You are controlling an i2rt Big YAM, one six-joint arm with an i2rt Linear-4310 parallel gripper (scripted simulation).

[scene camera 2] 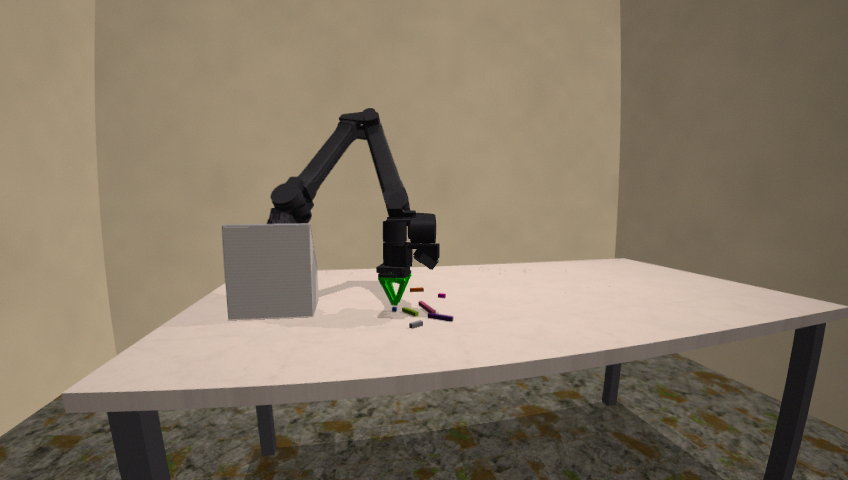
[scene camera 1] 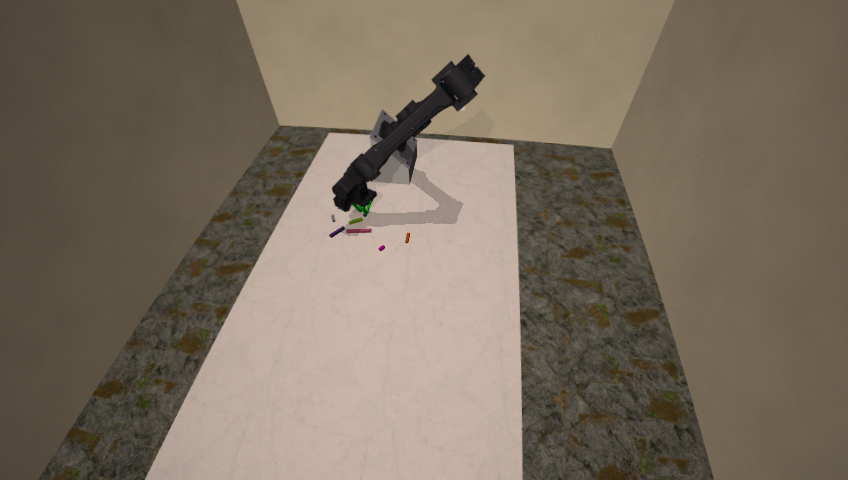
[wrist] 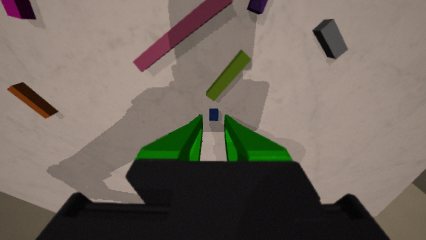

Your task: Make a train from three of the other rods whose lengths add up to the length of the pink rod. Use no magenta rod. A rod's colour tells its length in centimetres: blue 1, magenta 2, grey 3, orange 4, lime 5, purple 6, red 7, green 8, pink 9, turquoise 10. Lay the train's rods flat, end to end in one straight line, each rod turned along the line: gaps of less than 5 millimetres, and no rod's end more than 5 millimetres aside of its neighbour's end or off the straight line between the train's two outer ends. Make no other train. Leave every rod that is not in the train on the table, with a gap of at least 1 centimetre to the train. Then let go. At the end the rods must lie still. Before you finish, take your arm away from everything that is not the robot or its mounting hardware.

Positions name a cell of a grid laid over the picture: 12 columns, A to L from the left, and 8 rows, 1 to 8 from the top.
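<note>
A grey rod (wrist: J2) is visible in the robot's scene, and so is a lime rod (wrist: G2). The gripper appears at (scene camera 2: F6) and, in the wrist camera's image as well, the gripper is at (wrist: G4).
</note>
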